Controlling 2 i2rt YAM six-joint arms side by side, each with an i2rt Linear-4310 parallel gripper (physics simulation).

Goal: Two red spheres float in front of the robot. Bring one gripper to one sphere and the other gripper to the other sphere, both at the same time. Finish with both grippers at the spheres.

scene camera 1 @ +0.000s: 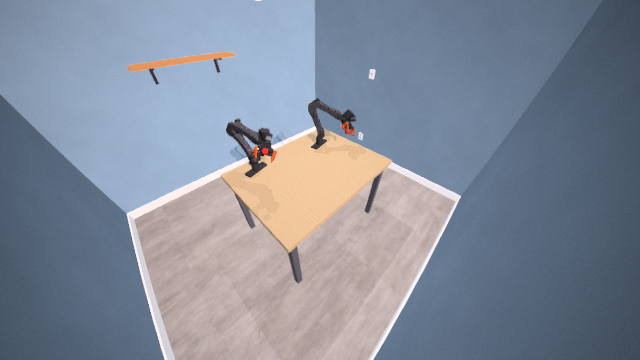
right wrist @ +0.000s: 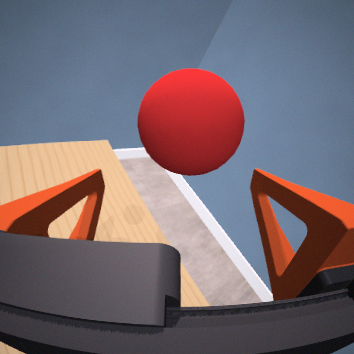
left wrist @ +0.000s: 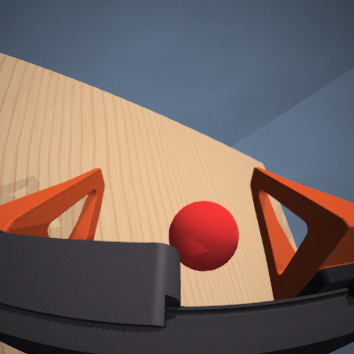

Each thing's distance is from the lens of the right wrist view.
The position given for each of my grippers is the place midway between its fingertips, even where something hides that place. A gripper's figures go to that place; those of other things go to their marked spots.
my right gripper (right wrist: pixel 177 177): 13 cm
red sphere (right wrist: pixel 190 121): 6 cm
